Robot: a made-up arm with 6 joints. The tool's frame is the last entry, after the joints.
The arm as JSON. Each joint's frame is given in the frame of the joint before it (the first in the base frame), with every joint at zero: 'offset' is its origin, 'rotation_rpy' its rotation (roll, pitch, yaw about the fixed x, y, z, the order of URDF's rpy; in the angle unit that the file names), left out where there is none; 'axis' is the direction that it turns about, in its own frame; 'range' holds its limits. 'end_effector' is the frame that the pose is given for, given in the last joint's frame.
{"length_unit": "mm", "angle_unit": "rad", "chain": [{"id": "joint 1", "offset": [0.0, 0.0, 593.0], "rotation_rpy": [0.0, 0.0, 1.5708], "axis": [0.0, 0.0, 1.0], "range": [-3.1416, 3.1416]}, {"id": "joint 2", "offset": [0.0, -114.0, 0.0], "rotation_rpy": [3.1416, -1.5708, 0.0], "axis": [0.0, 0.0, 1.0], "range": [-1.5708, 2.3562]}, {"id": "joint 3", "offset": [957.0, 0.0, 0.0], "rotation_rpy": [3.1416, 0.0, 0.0], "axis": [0.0, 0.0, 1.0], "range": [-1.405, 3.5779]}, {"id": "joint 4", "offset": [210.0, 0.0, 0.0], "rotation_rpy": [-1.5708, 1.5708, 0.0], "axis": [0.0, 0.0, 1.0], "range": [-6.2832, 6.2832]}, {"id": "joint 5", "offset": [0.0, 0.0, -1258.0], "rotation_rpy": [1.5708, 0.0, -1.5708], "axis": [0.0, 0.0, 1.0], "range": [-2.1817, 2.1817]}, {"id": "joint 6", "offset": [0.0, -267.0, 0.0], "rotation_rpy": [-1.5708, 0.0, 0.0], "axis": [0.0, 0.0, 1.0], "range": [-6.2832, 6.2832]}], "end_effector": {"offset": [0.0, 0.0, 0.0], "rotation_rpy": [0.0, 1.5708, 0.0]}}
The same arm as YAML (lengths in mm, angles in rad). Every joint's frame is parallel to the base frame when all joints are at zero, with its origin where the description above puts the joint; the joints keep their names.
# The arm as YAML. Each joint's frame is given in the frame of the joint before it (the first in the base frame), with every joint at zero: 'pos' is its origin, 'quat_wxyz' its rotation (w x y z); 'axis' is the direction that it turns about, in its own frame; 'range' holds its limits. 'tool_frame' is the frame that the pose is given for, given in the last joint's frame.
length_unit: mm
angle_unit: rad
joints:
  - joint: joint 1
    pos: [0.0, 0.0, 593.0]
    quat_wxyz: [1.0, 0.0, 0.0, 0.0]
    axis: "+z"
    range: [-3.1416, 3.1416]
  - joint: joint 2
    pos: [114.0, 0.0, 0.0]
    quat_wxyz: [1.0, 0.0, 0.0, 0.0]
    axis: "+y"
    range: [-1.5708, 2.3562]
  - joint: joint 3
    pos: [0.0, 0.0, 957.0]
    quat_wxyz: [1.0, 0.0, 0.0, 0.0]
    axis: "-y"
    range: [-1.405, 3.5779]
  - joint: joint 4
    pos: [0.0, 0.0, 210.0]
    quat_wxyz: [1.0, 0.0, 0.0, 0.0]
    axis: "-x"
    range: [-6.2832, 6.2832]
  - joint: joint 5
    pos: [1258.0, 0.0, 0.0]
    quat_wxyz: [1.0, 0.0, 0.0, 0.0]
    axis: "-y"
    range: [-2.1817, 2.1817]
  - joint: joint 6
    pos: [267.0, 0.0, 0.0]
    quat_wxyz: [1.0, 0.0, 0.0, 0.0]
    axis: "-x"
    range: [-6.2832, 6.2832]
tool_frame:
  pos: [0.0, 0.0, 0.0]
  quat_wxyz: [1.0, 0.000002, 0.0, 0.000009]

